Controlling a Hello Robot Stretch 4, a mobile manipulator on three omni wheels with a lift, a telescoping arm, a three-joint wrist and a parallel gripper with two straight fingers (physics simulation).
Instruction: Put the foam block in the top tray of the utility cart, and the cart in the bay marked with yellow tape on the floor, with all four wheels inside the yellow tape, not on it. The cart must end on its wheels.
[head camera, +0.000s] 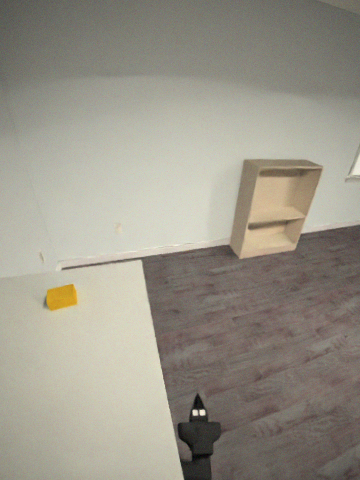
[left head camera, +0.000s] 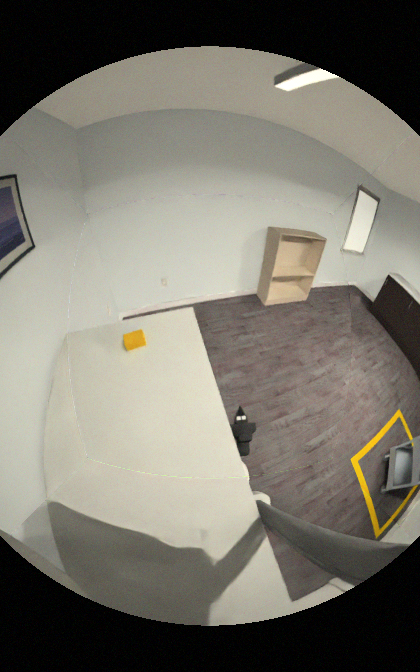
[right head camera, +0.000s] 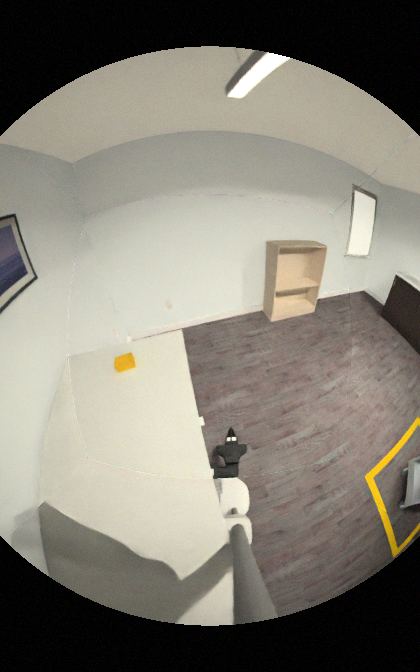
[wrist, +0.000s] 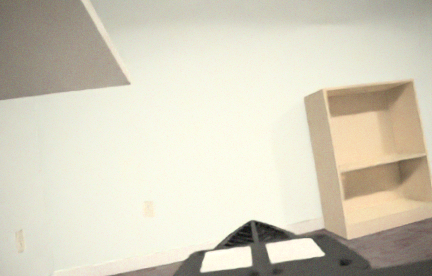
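The yellow foam block (head camera: 62, 297) (left head camera: 134, 340) (right head camera: 125, 362) lies on the white table (head camera: 85, 380) (left head camera: 150, 400) (right head camera: 140, 415) near its far end. My gripper (head camera: 198, 400) (left head camera: 240, 411) (right head camera: 231, 432) (wrist: 255, 239) is shut and empty, beside the table's right edge. The wrist view shows the table's underside at upper left, above gripper level. The grey utility cart (left head camera: 390, 470) (right head camera: 410, 485) shows in part at the right edge of both side head views, within the yellow tape outline (left head camera: 365, 498) (right head camera: 382, 515). Its wheels are too unclear to place against the tape.
A wooden bookshelf (head camera: 241, 212) (left head camera: 268, 267) (right head camera: 271, 282) (wrist: 325, 165) stands against the far wall. A dark cabinet (left head camera: 400, 310) (right head camera: 404, 312) stands at the right. A framed picture (left head camera: 7, 222) (right head camera: 10, 260) hangs on the left wall. My arm (right head camera: 250, 575) extends along the table's right edge.
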